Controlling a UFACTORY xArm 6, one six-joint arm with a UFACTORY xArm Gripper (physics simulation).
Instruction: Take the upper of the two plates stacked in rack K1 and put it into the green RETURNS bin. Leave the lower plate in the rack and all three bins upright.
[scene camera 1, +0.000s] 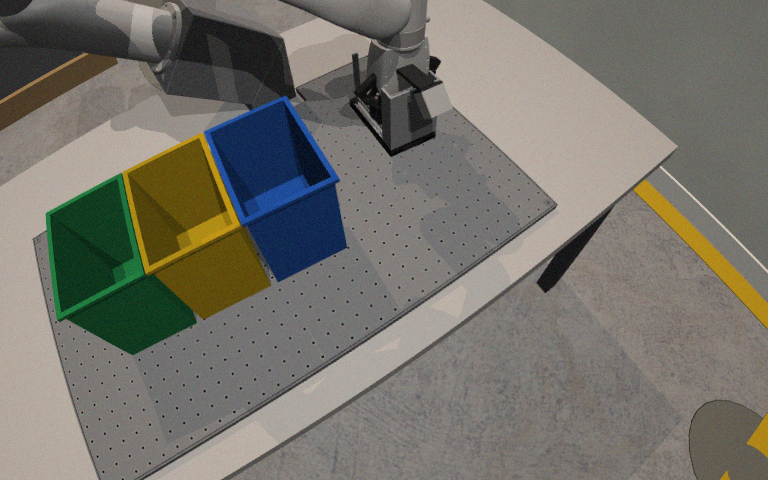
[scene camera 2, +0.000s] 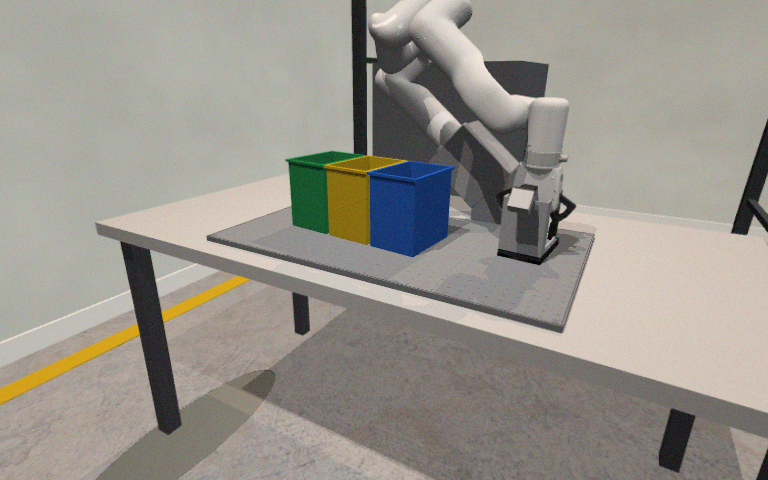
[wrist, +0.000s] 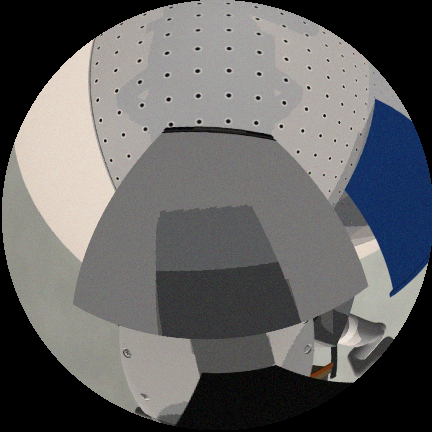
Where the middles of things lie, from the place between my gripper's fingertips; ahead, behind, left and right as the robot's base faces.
Scene:
The blue bin (scene camera 1: 282, 187) lies 270 mm to the right of my hand, 70 mm ahead of it and 40 mm above it. Round my hand: yellow bin (scene camera 1: 189, 235) 400 mm to the right, 50 mm ahead, 40 mm above; then green bin (scene camera 1: 99, 283) 530 mm to the right, 40 mm above, 30 mm ahead.

